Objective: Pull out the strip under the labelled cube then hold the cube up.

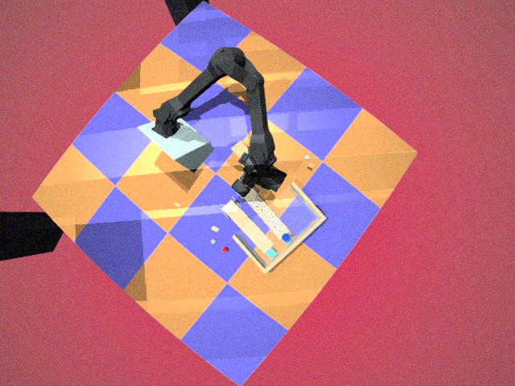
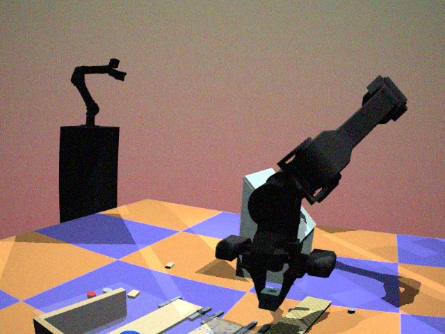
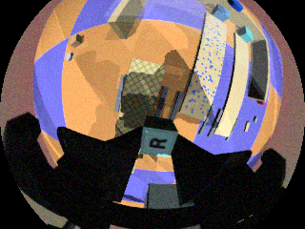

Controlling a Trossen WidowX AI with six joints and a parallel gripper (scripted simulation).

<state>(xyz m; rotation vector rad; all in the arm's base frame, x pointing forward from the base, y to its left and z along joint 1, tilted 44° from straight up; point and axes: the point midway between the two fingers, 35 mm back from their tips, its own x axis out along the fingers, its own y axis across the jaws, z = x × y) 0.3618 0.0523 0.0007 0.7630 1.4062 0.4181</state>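
Now: the strip 3 cm behind my gripper tip, 5 cm to the left of it and 5 cm below it. The rest, counted from my gripper tip: blue cylinder 22 cm ahead, 14 cm to the right, 2 cm above; small red piece 5 cm ahead, 31 cm to the right, 4 cm below; labelled cube 1 cm above.
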